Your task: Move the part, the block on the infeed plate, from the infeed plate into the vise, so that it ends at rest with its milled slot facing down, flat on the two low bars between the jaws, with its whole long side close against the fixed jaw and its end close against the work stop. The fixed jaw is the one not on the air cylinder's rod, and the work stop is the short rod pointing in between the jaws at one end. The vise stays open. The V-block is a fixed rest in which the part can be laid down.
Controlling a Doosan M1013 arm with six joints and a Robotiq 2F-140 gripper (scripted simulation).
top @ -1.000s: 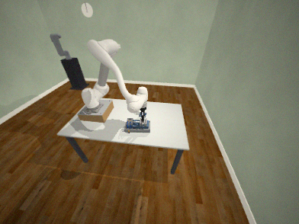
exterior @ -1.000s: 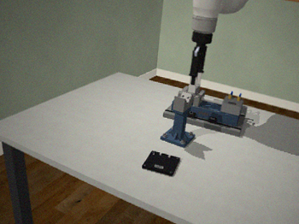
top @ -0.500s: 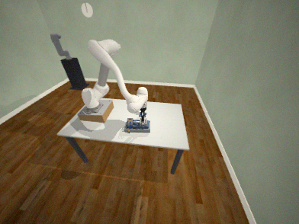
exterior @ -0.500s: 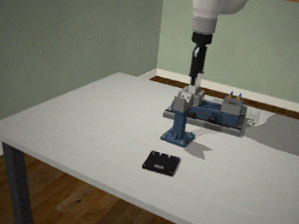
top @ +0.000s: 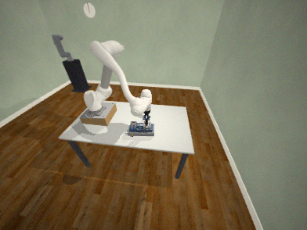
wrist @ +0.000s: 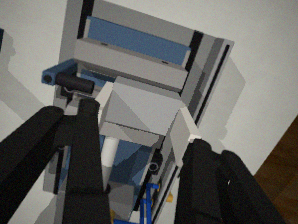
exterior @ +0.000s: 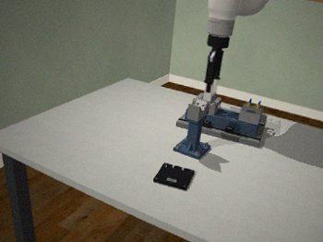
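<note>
Now: hand 30 mm above the part. Round my hand: cylinder rod (90 mm behind, 10 mm to the left, 50 mm below); then fixed jaw (30 mm ahead, 20 mm to the left, 50 mm below); then work stop (10 mm behind, 70 mm to the left, 30 mm below).
</note>
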